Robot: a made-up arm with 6 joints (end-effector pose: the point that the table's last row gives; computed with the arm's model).
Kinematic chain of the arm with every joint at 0, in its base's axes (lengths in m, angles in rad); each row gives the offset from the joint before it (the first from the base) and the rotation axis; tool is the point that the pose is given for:
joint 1: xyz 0 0 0.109 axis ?
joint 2: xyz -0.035 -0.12 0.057 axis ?
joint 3: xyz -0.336 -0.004 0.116 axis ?
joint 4: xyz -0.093 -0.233 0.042 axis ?
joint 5: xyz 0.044 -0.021 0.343 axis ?
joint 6: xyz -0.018 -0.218 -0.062 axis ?
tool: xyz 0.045 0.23 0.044
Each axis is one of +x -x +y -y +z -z.
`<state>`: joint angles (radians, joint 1 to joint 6).
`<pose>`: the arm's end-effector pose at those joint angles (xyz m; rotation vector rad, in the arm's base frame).
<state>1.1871 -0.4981 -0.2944 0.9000 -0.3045 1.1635</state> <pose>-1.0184 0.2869 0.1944 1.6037 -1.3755 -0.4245</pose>
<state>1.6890 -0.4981 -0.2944 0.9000 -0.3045 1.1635</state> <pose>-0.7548 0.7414 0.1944 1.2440 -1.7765 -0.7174</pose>
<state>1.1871 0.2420 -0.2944 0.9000 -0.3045 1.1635</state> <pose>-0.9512 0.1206 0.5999 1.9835 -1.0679 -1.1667</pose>
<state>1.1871 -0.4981 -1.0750 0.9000 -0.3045 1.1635</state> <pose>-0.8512 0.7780 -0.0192 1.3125 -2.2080 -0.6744</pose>
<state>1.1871 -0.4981 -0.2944 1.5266 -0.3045 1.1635</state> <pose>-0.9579 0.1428 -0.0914 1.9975 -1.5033 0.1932</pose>
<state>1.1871 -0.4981 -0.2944 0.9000 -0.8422 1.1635</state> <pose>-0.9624 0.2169 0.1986 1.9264 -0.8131 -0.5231</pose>
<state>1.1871 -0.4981 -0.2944 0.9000 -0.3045 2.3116</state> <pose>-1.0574 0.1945 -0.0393 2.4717 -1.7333 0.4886</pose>
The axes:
joint 1: -z
joint 2: +y
joint 3: +z
joint 4: +x
joint 5: -y
joint 6: +x

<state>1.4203 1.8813 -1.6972 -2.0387 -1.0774 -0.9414</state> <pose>0.1329 -0.1604 0.4314 -0.0695 -1.2337 -1.3734</pose>
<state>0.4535 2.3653 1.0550 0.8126 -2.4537 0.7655</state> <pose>-0.0821 -0.3433 -0.0583 -0.3260 -1.1419 -1.0451</pose>
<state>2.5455 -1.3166 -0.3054 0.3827 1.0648 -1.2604</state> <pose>0.0135 0.7371 -0.0210 1.5582 0.4013 1.3577</pose>
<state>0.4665 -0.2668 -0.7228 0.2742 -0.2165 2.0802</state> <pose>-1.1530 -0.1734 0.4207 2.1912 -1.3650 -0.4311</pose>
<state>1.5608 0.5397 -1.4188 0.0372 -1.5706 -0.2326</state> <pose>-0.0451 0.3070 0.8812 -2.1656 -0.9391 1.9536</pose>
